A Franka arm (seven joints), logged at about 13 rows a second.
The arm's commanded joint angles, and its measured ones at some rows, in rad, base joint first. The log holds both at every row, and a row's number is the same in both.
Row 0, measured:
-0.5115 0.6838 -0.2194 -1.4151 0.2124 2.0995 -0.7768
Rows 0 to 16, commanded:
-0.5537 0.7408 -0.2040 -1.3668 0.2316 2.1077 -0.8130
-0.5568 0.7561 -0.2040 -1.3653 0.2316 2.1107 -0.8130
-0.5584 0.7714 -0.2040 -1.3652 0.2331 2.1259 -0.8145
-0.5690 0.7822 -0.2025 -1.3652 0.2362 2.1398 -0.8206
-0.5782 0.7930 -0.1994 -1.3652 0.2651 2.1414 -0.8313
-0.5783 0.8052 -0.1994 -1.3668 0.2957 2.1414 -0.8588
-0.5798 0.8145 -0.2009 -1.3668 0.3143 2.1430 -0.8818
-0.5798 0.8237 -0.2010 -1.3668 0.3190 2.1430 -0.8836
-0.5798 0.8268 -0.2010 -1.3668 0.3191 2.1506 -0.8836
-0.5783 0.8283 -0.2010 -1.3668 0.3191 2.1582 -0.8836
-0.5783 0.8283 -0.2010 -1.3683 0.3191 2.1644 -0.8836
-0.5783 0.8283 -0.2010 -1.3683 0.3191 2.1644 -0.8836
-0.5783 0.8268 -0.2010 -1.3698 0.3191 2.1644 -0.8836
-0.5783 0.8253 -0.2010 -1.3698 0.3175 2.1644 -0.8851
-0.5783 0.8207 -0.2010 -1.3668 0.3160 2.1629 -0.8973
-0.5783 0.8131 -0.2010 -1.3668 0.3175 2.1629 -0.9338
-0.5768 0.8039 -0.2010 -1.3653 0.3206 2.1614 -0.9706
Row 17, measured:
-0.5620 0.8093 -0.2127 -1.3939 0.2986 2.1686 -0.9041
